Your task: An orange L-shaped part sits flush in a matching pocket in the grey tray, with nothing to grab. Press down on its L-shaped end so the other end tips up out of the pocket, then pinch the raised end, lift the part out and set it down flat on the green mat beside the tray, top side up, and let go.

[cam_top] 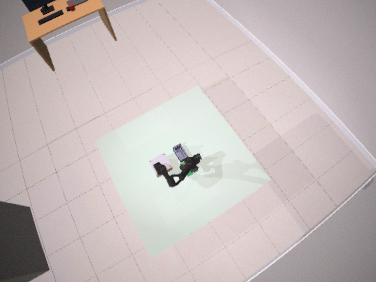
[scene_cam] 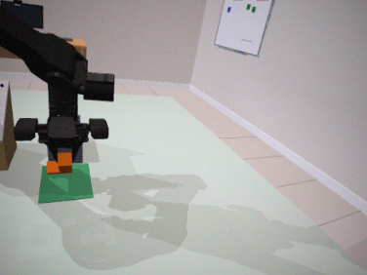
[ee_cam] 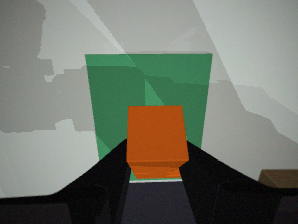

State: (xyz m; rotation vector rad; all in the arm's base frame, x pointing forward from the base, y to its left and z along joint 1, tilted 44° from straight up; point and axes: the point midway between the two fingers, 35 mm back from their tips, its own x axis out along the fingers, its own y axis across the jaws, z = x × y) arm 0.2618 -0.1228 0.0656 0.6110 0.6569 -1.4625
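My gripper tip is now 30 mm to the right of the orange L-shaped part, 30 mm above it and 20 mm past it. The rest, counted from my gripper tip: green mat: 90 mm below, 20 mm to the left.
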